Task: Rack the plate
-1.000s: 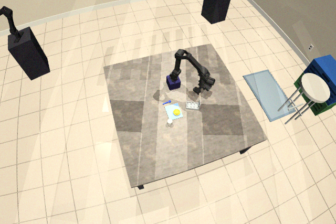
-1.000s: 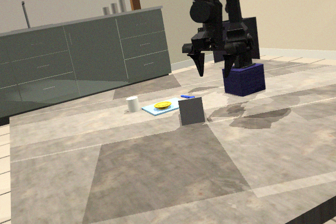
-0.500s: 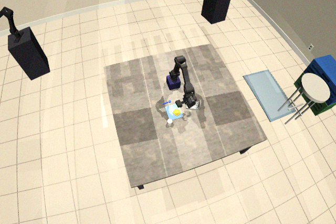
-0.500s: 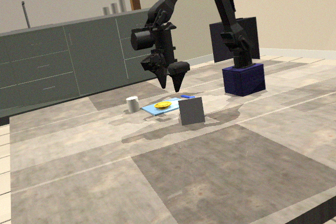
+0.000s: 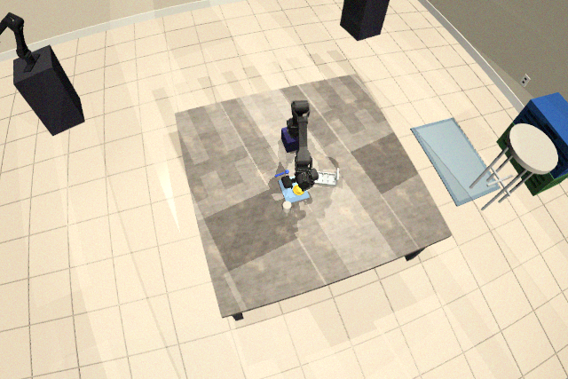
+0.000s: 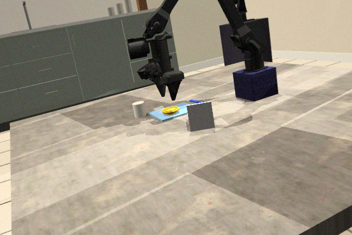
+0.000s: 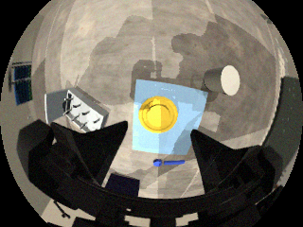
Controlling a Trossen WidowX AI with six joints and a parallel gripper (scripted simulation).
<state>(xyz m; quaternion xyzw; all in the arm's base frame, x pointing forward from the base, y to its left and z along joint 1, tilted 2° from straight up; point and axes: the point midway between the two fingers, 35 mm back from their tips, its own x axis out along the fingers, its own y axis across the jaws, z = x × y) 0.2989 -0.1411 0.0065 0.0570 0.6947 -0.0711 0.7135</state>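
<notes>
The yellow plate lies 40 mm below my gripper tip. From my gripper tip the other things lie so: blue spoon (140 mm behind, 20 mm to the right, 60 mm below); then dish rack (10 mm ahead, 170 mm to the left, 40 mm below); then white cup (60 mm ahead, 110 mm to the right, 30 mm below).
</notes>
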